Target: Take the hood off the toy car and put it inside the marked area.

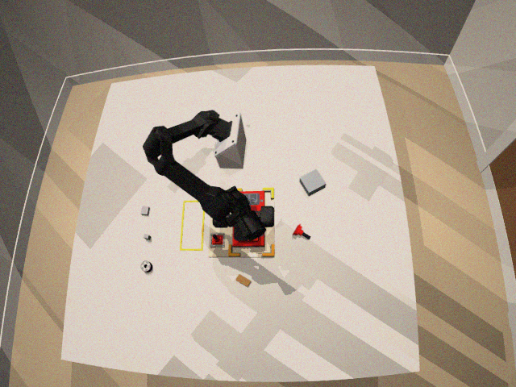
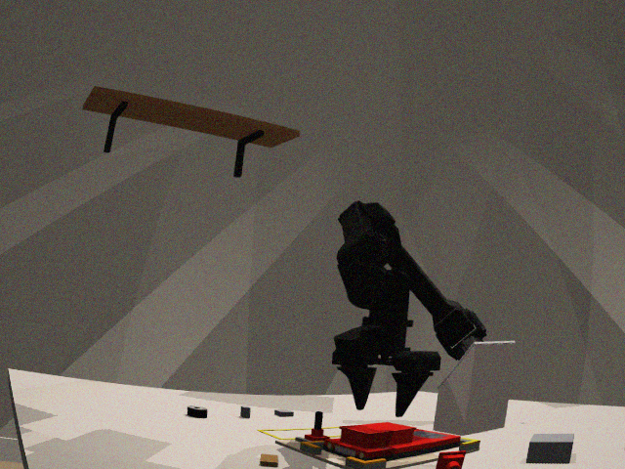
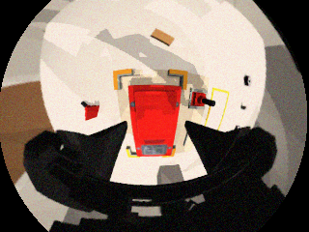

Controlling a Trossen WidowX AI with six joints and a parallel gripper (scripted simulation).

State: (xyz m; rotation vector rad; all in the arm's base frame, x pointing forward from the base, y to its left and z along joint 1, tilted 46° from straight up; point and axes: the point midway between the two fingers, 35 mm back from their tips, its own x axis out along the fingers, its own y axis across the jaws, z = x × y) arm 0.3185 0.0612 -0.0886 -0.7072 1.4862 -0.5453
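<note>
Now: the red hood 30 mm below my gripper tip. From my gripper tip the other things lie so: orange chip (170 mm ahead, 70 mm below); black ring (170 mm ahead, 350 mm to the right, 60 mm below).
</note>
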